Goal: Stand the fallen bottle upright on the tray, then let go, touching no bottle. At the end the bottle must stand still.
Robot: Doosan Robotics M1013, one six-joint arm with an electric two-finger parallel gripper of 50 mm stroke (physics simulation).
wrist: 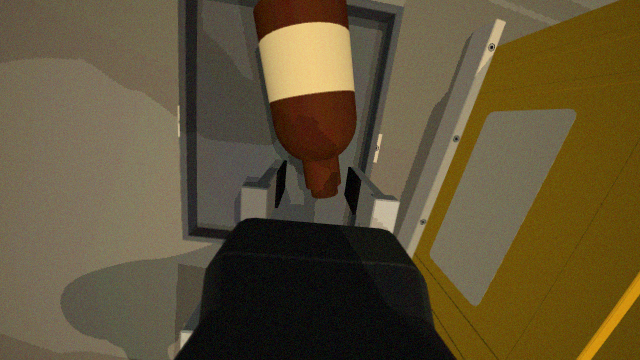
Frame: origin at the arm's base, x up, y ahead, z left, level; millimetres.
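Seen in the pictures: gripper, between the fingertips: [316, 178].
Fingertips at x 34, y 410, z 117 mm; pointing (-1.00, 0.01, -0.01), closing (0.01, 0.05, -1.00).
Observation:
Pixels of each thing's top centre, then the offset from my fingertips to it. "spot": a spot on its surface instead.
- brown bottle, centre of its top: [314, 110] dx -12, dy +47, dz +8 mm
- grey tray, a spot on its surface: [190, 150] spot: dx -73, dy -10, dz +126 mm
- yellow crate, a spot on its surface: [560, 200] spot: dx +42, dy +20, dz -142 mm
- pale rail, centre of its top: [438, 182] dx -61, dy +0, dz -133 mm
A brown bottle [314, 120] with a cream label lies on its side in the grey tray [190, 150], its neck toward my gripper and its base cut off by the top edge of the view. My gripper [316, 178] is open, with one black pad on each side of the bottle's neck. The neck's tip shows between the two fingers, nearer the right one, with a gap on both sides. How far the pads are above or level with the neck is hard to tell. The gripper's black body hides the tray's near right corner.
A yellow crate [560, 200] with a grey panel on its side stands at the right. A pale rail [452, 145] with screws runs along the crate's near side, between it and the tray. Small pale brackets [378, 148] sit at the tray's sides.

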